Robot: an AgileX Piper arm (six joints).
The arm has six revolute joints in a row. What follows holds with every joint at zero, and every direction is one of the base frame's.
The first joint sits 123 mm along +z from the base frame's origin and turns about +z.
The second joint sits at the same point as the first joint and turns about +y.
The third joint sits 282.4 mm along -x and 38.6 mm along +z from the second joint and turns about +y.
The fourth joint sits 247.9 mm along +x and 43.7 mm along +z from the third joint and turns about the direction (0.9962, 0, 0.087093).
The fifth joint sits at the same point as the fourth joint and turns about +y.
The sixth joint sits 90.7 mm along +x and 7.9 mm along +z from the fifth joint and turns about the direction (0.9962, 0, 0.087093).
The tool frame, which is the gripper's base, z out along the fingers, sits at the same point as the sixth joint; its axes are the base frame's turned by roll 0, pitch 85 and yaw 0 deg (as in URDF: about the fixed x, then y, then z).
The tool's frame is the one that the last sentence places.
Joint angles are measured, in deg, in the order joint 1, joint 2, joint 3, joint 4, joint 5, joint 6. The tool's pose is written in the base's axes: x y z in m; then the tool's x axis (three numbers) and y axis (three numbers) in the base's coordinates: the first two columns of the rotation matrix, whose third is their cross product. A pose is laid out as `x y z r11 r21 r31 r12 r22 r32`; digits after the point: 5 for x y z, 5 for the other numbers.
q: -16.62 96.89 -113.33 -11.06 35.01 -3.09
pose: 0.36675 -0.11994 0.49031 -0.29345 -0.13136 -0.94691 0.33255 0.91462 -0.22994
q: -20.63 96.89 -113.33 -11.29 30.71 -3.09
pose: 0.35908 -0.14492 0.49694 -0.23768 -0.14660 -0.96022 0.40024 0.88594 -0.23433
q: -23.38 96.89 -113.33 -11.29 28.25 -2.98
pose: 0.35251 -0.16159 0.50075 -0.20640 -0.15395 -0.96628 0.44469 0.86491 -0.23278
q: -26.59 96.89 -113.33 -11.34 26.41 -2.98
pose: 0.34340 -0.18080 0.50362 -0.18795 -0.15960 -0.96912 0.49402 0.83745 -0.23373
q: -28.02 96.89 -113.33 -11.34 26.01 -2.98
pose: 0.33888 -0.18924 0.50424 -0.18605 -0.15865 -0.96965 0.51507 0.82466 -0.23375
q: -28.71 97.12 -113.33 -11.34 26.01 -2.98
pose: 0.33792 -0.19404 0.50268 -0.19136 -0.15453 -0.96928 0.52414 0.81885 -0.23402
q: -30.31 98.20 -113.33 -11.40 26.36 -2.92
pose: 0.33836 -0.20706 0.49473 -0.21627 -0.13630 -0.96677 0.54312 0.80606 -0.23514
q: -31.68 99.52 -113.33 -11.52 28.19 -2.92
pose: 0.33981 -0.21981 0.48269 -0.26471 -0.10187 -0.95893 0.55662 0.79589 -0.23821
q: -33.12 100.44 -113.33 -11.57 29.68 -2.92
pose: 0.33834 -0.23153 0.47387 -0.30043 -0.07138 -0.95113 0.57232 0.78424 -0.23963
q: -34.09 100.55 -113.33 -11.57 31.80 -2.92
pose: 0.33396 -0.23765 0.46985 -0.33071 -0.04201 -0.94280 0.58372 0.77588 -0.23933
